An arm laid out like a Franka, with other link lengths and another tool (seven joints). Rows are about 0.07 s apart.
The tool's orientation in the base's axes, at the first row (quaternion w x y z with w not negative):
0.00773 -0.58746 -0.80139 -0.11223
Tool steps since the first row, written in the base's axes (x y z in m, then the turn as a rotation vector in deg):
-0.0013 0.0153 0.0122 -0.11 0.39 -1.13
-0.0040 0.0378 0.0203 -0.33 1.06 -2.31
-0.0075 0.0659 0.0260 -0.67 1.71 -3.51
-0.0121 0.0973 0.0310 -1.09 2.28 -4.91
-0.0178 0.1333 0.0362 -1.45 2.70 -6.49
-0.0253 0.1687 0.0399 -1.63 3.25 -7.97
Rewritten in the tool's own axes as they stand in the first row. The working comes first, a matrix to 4 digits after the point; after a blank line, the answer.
The tool's axes in the first row as the columns of a matrix, in the base's axes (used below as rounded here):
-0.3097 0.9433 0.1195
0.9398 0.2846 0.1890
0.1443 0.1708 -0.9747

0.0165 0.0052 -0.0092 0.24 -0.19 1.16
0.0397 0.0105 -0.0131 0.77 -0.40 2.41
0.0680 0.0161 -0.0138 1.31 -0.74 3.66
0.0997 0.0216 -0.0133 1.77 -1.22 5.09
0.1360 0.0273 -0.0122 2.05 -1.71 6.66
0.1721 0.0310 -0.0100 2.41 -1.97 8.19

